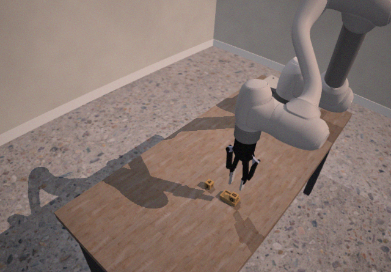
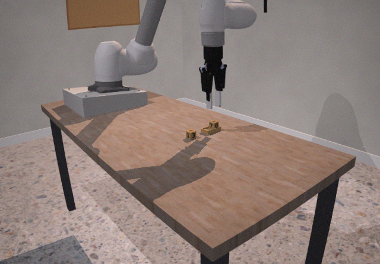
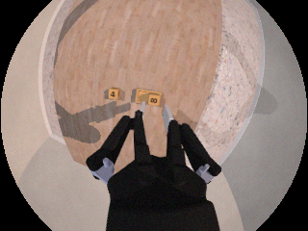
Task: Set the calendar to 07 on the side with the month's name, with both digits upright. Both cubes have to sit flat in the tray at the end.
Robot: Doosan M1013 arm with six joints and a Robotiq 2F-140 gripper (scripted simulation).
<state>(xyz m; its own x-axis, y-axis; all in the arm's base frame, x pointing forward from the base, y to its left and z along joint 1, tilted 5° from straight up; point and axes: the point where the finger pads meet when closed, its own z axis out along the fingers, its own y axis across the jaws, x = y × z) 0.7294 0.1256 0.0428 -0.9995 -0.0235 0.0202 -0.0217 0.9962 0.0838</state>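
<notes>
My hand is 12 cm above the tray and 2 cm to the left of it.
</notes>
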